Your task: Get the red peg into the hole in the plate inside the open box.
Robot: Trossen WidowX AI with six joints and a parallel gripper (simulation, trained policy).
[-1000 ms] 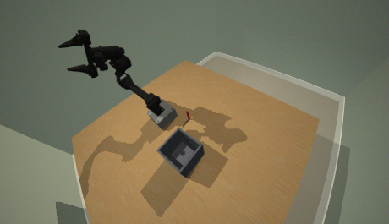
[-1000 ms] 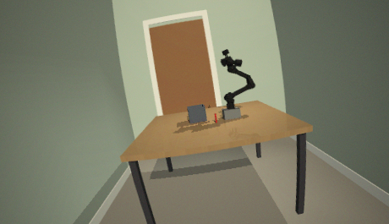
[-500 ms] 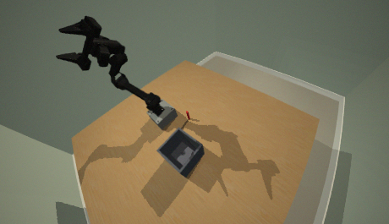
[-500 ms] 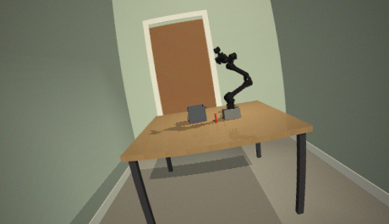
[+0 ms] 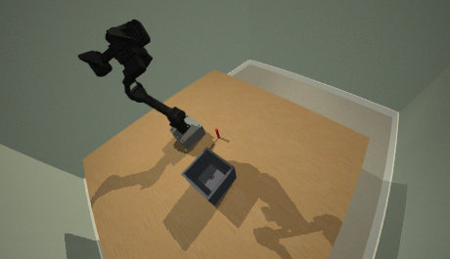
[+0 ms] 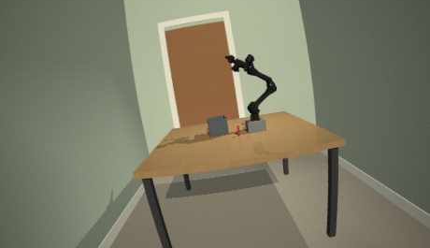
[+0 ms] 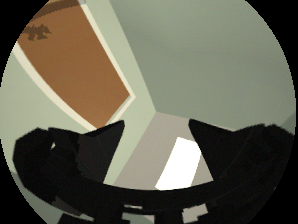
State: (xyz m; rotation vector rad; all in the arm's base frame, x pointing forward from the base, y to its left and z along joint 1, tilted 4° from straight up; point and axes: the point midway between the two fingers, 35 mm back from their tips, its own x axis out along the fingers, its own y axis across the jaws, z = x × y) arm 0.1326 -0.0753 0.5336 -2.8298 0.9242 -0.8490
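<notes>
Right now the red peg is 3 cm ahead of my gripper tip, 23 cm to the left of it and 59 cm below it. Also, from my gripper tip: light grey plate: 18 cm ahead, 3 cm to the left, 58 cm below.
</notes>
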